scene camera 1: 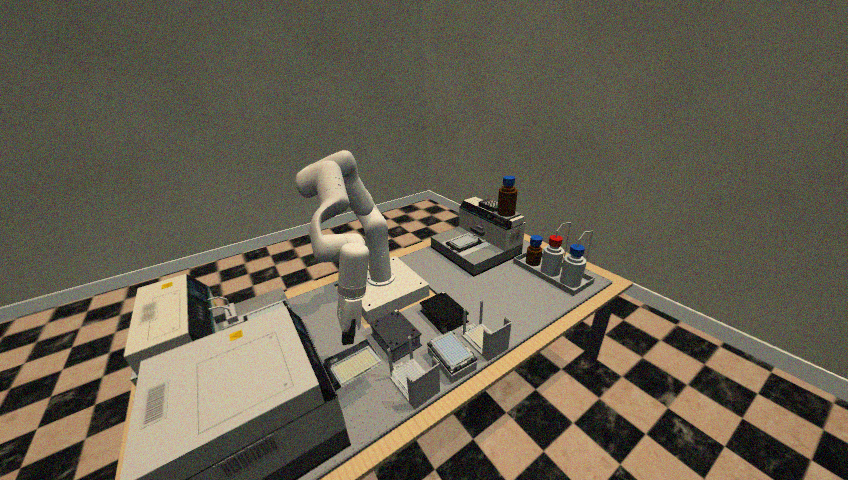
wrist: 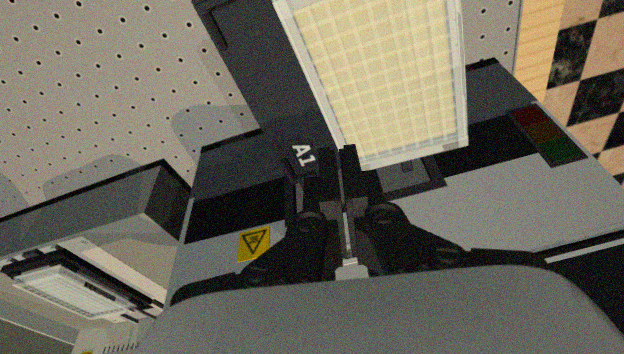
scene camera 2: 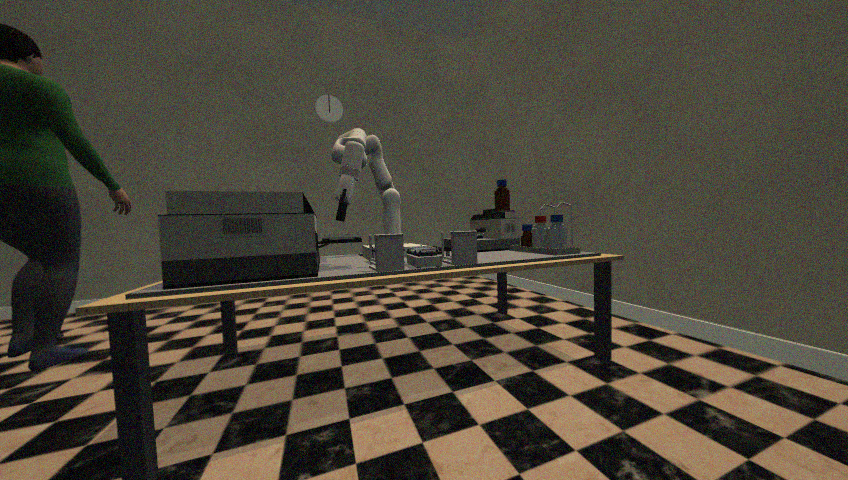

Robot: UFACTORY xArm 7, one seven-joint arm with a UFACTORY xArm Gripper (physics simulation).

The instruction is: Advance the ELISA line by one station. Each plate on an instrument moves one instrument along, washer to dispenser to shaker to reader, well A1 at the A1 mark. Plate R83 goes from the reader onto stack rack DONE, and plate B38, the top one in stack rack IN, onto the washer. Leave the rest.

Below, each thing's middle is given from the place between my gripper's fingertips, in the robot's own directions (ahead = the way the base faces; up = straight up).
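Blue-tinted plate (scene camera 1: 449, 347): 270 mm to the left of my hand, 170 mm ahead of it, 120 mm below it. Pale yellow well plate (scene camera 1: 351, 368): my gripper is 60 mm above it, 40 mm short of it and 10 mm to the left of it.
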